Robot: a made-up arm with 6 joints.
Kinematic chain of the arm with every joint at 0, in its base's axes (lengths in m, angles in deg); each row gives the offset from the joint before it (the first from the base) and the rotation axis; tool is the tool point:
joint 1: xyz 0 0 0.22 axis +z
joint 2: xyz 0 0.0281 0 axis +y
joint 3: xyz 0 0 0.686 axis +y
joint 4: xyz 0 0 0.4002 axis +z
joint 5: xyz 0 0 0 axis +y
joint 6: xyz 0 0 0.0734 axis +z
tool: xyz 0 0 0
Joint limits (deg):
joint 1: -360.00..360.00
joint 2: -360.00..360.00
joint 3: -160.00..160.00
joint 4: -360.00..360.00
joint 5: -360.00..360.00
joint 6: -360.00..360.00
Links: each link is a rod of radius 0.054 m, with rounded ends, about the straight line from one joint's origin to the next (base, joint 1, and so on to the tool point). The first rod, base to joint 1, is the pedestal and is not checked.
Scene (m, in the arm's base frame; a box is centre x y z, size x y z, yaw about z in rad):
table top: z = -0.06
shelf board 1: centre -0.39 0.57 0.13 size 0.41 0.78 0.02 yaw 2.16
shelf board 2: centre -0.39 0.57 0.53 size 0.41 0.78 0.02 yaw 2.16
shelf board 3: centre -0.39 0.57 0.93 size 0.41 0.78 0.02 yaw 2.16
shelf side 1: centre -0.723 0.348 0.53 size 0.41 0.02 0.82 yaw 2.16
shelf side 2: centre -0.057 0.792 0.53 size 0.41 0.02 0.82 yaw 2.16
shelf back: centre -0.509 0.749 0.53 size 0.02 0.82 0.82 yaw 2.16
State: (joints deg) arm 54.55 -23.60 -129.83 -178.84 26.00 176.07
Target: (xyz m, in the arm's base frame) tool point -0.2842 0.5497 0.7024
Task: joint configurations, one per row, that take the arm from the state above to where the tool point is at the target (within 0.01 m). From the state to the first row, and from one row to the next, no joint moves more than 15 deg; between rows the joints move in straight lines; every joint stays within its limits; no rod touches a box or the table.
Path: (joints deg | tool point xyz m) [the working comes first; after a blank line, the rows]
Joints at the target: -59.90 -15.54 -93.63 -183.85 20.77 176.07
Straight joint move there: touches shelf board 2, shelf side 1.

1: 39.88 -19.83 -128.34 -179.46 25.95 176.07 | -0.3641 -0.2680 0.4523
2: 25.22 -16.06 -126.85 -180.09 25.90 176.07 | -0.4149 -0.1643 0.4880
3: 10.55 -12.28 -125.36 -180.71 25.85 176.07 | -0.4343 -0.0519 0.5242
4: -4.11 -8.51 -123.87 -181.34 25.80 176.07 | -0.4213 0.0592 0.5606
5: -18.78 -4.74 -122.37 -181.96 25.75 176.07 | -0.3781 0.1594 0.5969
6: -33.44 -0.97 -120.88 -182.59 25.70 176.07 | -0.3100 0.2401 0.6328
7: -48.11 2.81 -119.39 -183.21 25.65 176.07 | -0.2243 0.2948 0.6681
8: -62.77 6.58 -117.90 -183.84 25.60 176.07 | -0.1307 0.3200 0.7024
9: -61.33 -4.48 -105.77 -183.85 23.19 176.07 | -0.2051 0.4376 0.7150
10: -59.90 -15.54 -93.63 -183.85 20.77 176.07 | -0.2842 0.5497 0.7024

